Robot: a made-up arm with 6 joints.
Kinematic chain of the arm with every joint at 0, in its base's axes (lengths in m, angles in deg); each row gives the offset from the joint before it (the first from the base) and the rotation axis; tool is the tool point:
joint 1: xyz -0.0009 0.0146 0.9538 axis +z
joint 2: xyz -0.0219 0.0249 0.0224 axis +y
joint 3: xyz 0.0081 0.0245 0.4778 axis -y
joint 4: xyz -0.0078 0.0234 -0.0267 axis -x
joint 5: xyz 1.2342 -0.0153 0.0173 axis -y
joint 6: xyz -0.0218 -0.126 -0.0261 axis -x
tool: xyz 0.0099 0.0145 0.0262
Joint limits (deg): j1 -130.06..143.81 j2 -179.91..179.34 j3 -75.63..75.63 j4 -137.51..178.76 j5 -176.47..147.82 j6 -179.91..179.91
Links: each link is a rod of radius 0.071 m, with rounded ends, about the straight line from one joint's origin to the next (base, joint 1, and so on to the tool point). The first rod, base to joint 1, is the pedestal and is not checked.
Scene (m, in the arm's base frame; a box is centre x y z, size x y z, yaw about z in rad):
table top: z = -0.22
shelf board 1: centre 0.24 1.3 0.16 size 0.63 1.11 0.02 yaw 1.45
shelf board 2: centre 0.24 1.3 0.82 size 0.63 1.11 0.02 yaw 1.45
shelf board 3: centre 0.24 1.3 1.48 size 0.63 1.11 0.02 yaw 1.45
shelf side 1: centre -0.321 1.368 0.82 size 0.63 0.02 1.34 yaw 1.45
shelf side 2: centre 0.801 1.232 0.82 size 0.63 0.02 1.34 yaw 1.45
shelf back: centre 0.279 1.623 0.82 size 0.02 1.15 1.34 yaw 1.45
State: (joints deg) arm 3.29 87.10 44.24 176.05 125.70 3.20
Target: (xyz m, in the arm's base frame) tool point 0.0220 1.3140 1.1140
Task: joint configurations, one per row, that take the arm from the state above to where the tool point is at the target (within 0.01 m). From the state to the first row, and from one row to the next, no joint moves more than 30 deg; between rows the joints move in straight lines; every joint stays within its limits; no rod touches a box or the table.
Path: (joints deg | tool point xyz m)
1: 4.43 66.46 26.44 174.81 107.76 3.86 | 1.3279 0.3161 0.3515
2: 5.57 45.82 8.63 173.58 89.81 4.52 | 1.2671 0.3366 0.5470
3: 6.71 25.18 -9.17 172.34 71.87 5.19 | 1.1583 0.3493 0.7016
4: 24.48 -0.79 -25.78 173.95 79.77 2.36 | 0.9014 0.6434 0.9195
5: 42.26 -26.75 -42.40 175.55 87.67 -0.47 | 0.5637 0.7977 1.0544
6: 60.03 -52.71 -59.01 177.16 95.58 -3.30 | 0.2341 0.8249 1.1120
7: 77.81 -78.68 -75.63 178.76 103.48 -6.13 | -0.0429 0.7794 1.1140
8: 78.39 -55.72 -56.90 178.76 108.46 -4.62 | -0.0344 0.8546 1.1972
9: 78.98 -32.76 -38.17 178.76 113.44 -3.11 | -0.0170 0.9840 1.2366
10: 79.56 -9.81 -19.44 178.76 118.43 -1.60 | 0.0038 1.1463 1.2123
11: 80.15 13.15 -0.71 178.76 123.41 -0.10 | 0.0220 1.3140 1.1140

